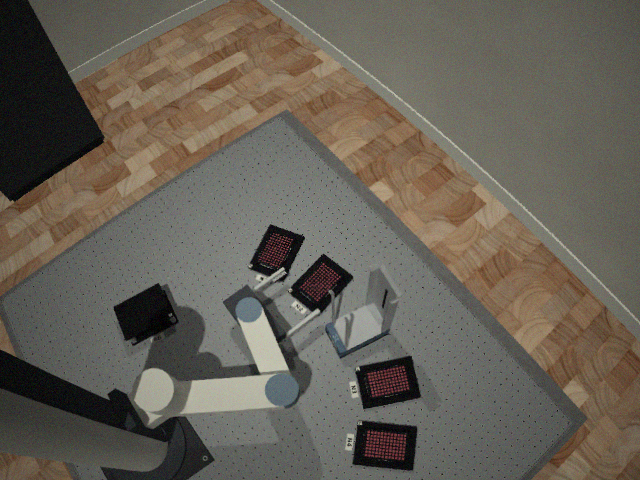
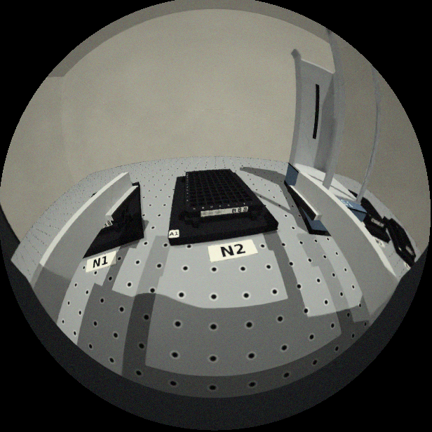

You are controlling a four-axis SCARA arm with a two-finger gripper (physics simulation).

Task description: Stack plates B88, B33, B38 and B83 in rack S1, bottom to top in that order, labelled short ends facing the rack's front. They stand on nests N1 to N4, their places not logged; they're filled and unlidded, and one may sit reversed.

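Frame: origin at the arm's base, x ahead, y left, z up, level; metres.
Seen in the pictures: gripper, fingertip midpoint: point(image 1: 301, 289); arm's base at its link origin: point(image 1: 146, 446).
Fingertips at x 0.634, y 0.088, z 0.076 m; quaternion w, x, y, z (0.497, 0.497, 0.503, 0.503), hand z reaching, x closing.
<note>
Pixels of each thing's top centre, then the offset from my fingertips to it. "spot": a spot on its surface instead. Level surfaces: height alone.
- nest N2 at a spot on its surface: point(image 1: 320, 281) spot: dy +0.001, dx +0.068, dz -0.038 m
- nest N1 at a spot on its surface: point(image 1: 276, 248) spot: dy +0.173, dx +0.030, dz -0.038 m
- nest N3 at a spot on its surface: point(image 1: 387, 381) spot: dy -0.354, dx +0.027, dz -0.037 m
- nest N4 at a spot on its surface: point(image 1: 385, 445) spot: dy -0.488, dx -0.091, dz -0.038 m
- Rack S1 at its top centre: point(image 1: 362, 293) dy -0.185, dx +0.061, dz +0.238 m
- black block at its top centre: point(image 1: 140, 310) dy +0.239, dx -0.420, dz +0.007 m
- grey perforated table at its surface level: dz -0.063 m
My gripper point(image 1: 301, 291) point(image 2: 213, 176) is open and empty. It faces the labelled short end of the plate on nest N2 point(image 1: 320, 281) point(image 2: 217, 192); that label seems to read B88. The left finger hides most of the plate on nest N1 point(image 1: 276, 248) point(image 2: 107, 224), whose label partly shows and seems to end in 8. The plates on nest N3 point(image 1: 387, 381) and nest N4 point(image 1: 385, 445) show red wells; their labels are unreadable. Rack S1 point(image 1: 364, 343) point(image 2: 306, 115) has a blue base, a tall slotted panel and thin posts; its bay holds no plate.
A black block point(image 1: 144, 312) stands on the grey perforated table point(image 1: 206, 232) to the left of the arm. Rack S1's upright posts stand close beside the right finger and nest N2. The arm's thick column point(image 1: 77, 428) is at the lower left.
</note>
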